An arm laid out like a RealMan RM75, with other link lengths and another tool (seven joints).
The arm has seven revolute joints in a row. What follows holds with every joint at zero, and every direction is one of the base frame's. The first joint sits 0.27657 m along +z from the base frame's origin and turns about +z. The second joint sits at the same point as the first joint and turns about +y. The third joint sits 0.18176 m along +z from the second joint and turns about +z. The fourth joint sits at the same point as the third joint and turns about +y. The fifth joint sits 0.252 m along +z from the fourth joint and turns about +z. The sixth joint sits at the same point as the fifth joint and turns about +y. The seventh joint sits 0.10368 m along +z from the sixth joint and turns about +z. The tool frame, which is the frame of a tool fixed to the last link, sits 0.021 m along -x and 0.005 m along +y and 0.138 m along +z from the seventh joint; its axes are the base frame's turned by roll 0, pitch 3.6 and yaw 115.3 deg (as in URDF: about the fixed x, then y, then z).
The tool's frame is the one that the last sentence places.
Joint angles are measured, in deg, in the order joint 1, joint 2, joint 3, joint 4, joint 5, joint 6, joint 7. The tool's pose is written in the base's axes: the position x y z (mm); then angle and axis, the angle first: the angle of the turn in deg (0 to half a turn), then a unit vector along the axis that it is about. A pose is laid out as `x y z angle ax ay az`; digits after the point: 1 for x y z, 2 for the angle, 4 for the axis.
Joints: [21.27 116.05 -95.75 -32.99 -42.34 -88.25 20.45]
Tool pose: 64.0 307.9 -17.1 151.28 0.6304 -0.6373 -0.4432
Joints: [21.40 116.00 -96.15 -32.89 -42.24 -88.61 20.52]
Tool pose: 63.0 305.7 -17.7 150.74 0.6321 -0.6373 -0.4408
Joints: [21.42 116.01 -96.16 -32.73 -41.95 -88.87 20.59]
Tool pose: 62.8 305.5 -16.7 150.51 0.6305 -0.6375 -0.4429
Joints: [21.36 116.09 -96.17 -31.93 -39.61 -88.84 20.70]
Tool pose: 64.4 311.1 -10.8 150.73 0.6150 -0.6404 -0.4600
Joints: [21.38 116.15 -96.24 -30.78 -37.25 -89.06 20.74]
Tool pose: 67.3 315.9 -5.3 150.90 0.5992 -0.6437 -0.4761
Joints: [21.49 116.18 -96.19 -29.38 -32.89 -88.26 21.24]
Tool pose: 72.7 329.3 5.5 151.96 0.5679 -0.6498 -0.5053
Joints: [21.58 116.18 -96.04 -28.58 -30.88 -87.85 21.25]
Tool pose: 76.6 335.9 10.8 152.75 0.5533 -0.6515 -0.5190
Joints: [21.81 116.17 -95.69 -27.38 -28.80 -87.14 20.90]
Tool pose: 83.0 344.1 15.8 154.22 0.5374 -0.6533 -0.5333
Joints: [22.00 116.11 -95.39 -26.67 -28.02 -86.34 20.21]
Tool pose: 87.9 349.4 17.0 155.72 0.5318 -0.6536 -0.5385
